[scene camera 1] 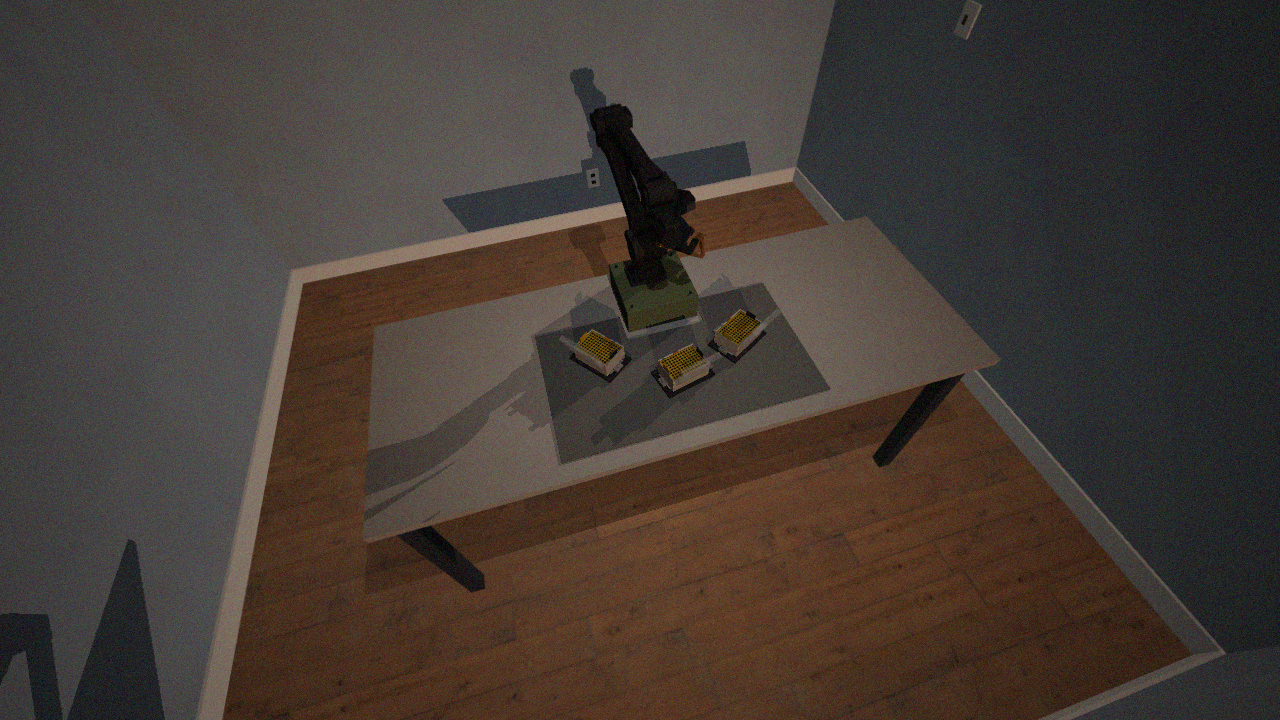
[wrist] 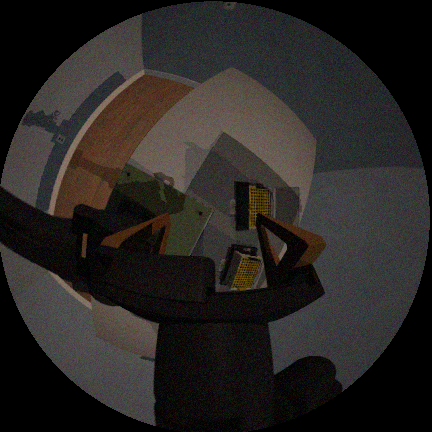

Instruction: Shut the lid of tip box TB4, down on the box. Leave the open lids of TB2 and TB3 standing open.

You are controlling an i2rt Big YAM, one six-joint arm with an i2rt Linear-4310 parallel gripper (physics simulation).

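Frame: origin at the arm's base, x ahead, y left, z up, level; centimetres.
Seen in the pictures: gripper, fingertip midpoint: (scene camera 1: 690, 252) (wrist: 212, 216); arm's base, link origin: (scene camera 1: 645, 274).
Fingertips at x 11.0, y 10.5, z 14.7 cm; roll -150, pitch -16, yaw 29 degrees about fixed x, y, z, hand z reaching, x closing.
Note:
Offsets run from my fingertips to a thing's top centre. "spot": to the spot under its first point. Level surfaces: height alone.
Three tip boxes with yellow tips stand on the grey mat @(dz -23.3 cm) (scene camera 1: 760, 385) (wrist: 220, 155): a left box @(dz -15.9, dx +11.2, dy -31.8 cm) (scene camera 1: 597, 351), a middle box @(dz -15.9, dx +24.1, dy -10.3 cm) (scene camera 1: 682, 366) and a right box @(dz -15.9, dx +17.0, dy +10.0 cm) (scene camera 1: 738, 332). The labels are too small to read, so I cannot tell which is TB4. The left box's translucent lid @(spot: dz -9.2, dx +14.0, dy -40.5 cm) (scene camera 1: 567, 343) and the right box's lid @(dz -8.0, dx +22.9, dy +13.2 cm) (scene camera 1: 769, 318) (wrist: 288, 199) stand open. The middle box's lid is hard to make out. The wrist view shows the right box (wrist: 260, 206) and the middle box (wrist: 245, 272). My gripper (scene camera 1: 697, 244) (wrist: 212, 216) is open and empty, high above the table near the base, away from the boxes.
The green base block (scene camera 1: 660, 306) (wrist: 191, 224) carries the arm at the table's back edge, close behind the boxes. The pale table @(dz -23.7 cm) (scene camera 1: 895, 313) (wrist: 265, 110) extends to both sides of the mat. Walls stand behind and to the right.

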